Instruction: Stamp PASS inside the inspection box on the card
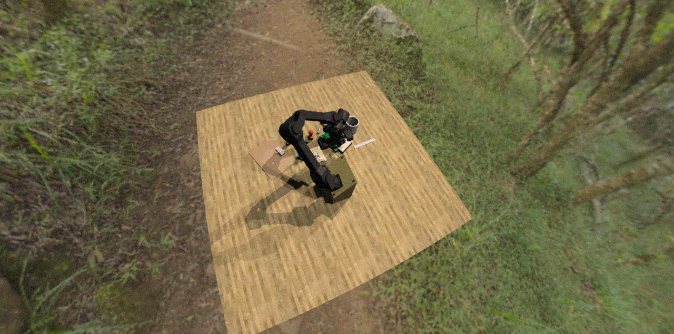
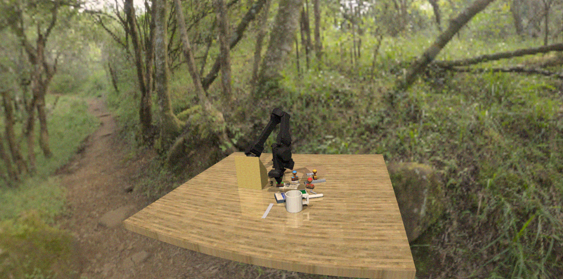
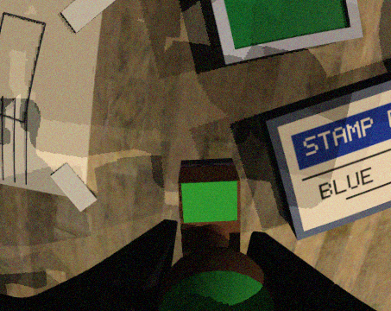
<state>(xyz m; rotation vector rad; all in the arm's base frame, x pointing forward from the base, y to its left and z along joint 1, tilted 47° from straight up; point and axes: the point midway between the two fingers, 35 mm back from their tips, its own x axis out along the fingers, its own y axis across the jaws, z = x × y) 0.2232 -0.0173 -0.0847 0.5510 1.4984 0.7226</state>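
My gripper tip is now 11 cm short of the green ink pad and 6 cm above it. Also, from my gripper tip: green-knobbed stamp: right at my gripper tip; tin labelled stamp pad blue: 3 cm ahead, 7 cm to the right, 5 cm below; taped card: 2 cm ahead, 10 cm to the left, 6 cm below.
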